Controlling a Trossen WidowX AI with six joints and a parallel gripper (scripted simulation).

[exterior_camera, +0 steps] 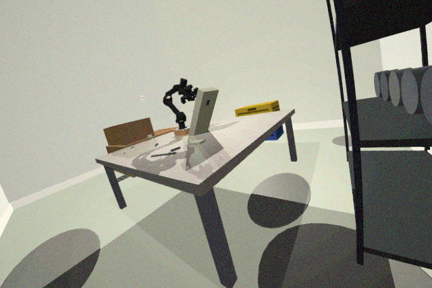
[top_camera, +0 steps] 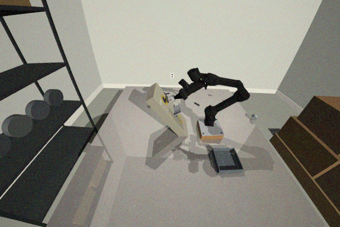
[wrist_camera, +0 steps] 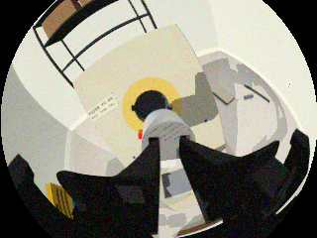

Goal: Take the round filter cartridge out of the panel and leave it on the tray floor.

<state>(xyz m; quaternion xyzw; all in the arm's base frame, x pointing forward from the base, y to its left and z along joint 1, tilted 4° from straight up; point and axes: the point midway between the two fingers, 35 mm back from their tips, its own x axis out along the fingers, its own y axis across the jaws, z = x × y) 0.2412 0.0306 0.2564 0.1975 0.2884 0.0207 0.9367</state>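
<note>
The beige service panel is 10 cm below my gripper tip, 3 cm ahead of it and 1 cm to the left of it. From my gripper tip the other things lie so: grey tray (38 cm behind, 27 cm below, 22 cm to the left); round filter cartridge (1 cm below, 1 cm ahead).
</note>
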